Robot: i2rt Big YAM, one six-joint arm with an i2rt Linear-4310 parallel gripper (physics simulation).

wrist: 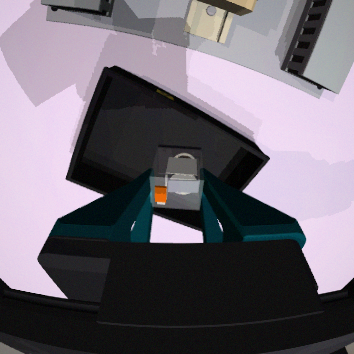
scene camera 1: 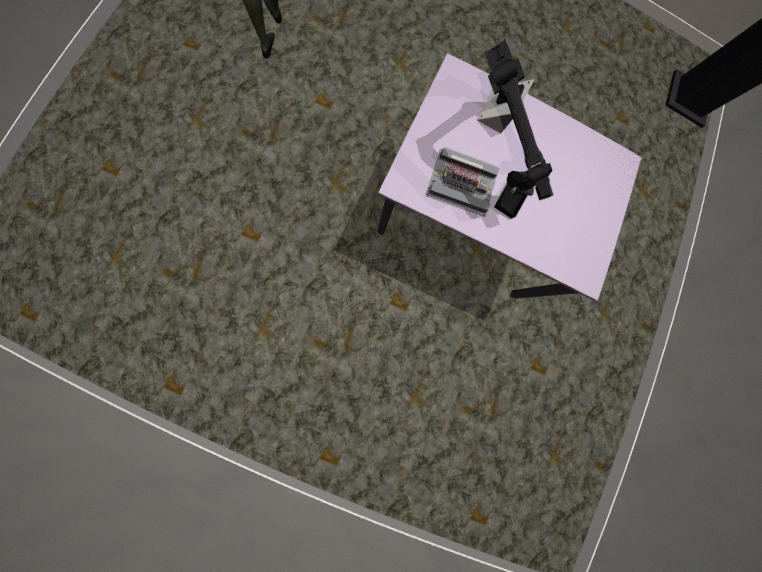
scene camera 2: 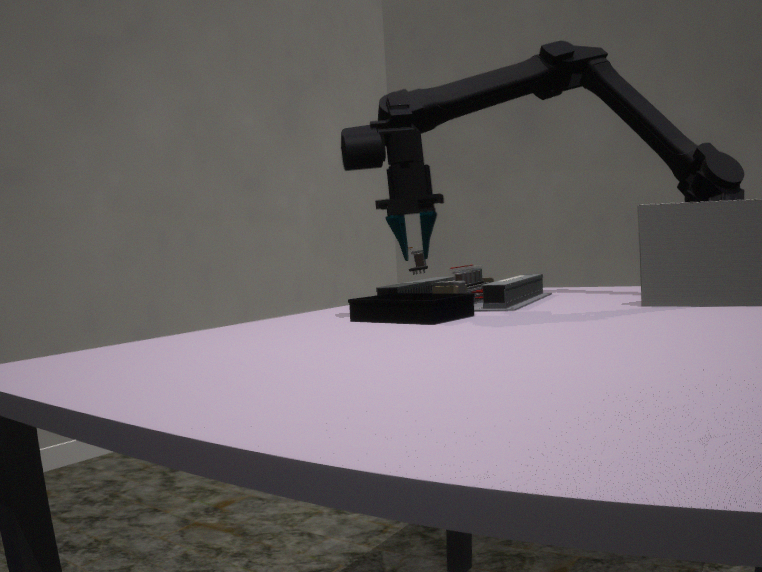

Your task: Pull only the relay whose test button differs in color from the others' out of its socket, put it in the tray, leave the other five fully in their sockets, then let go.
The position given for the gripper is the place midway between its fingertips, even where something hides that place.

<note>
In view: the gripper (scene camera 2: 416, 259).
The gripper shows as well in the wrist view (wrist: 176, 176).
</note>
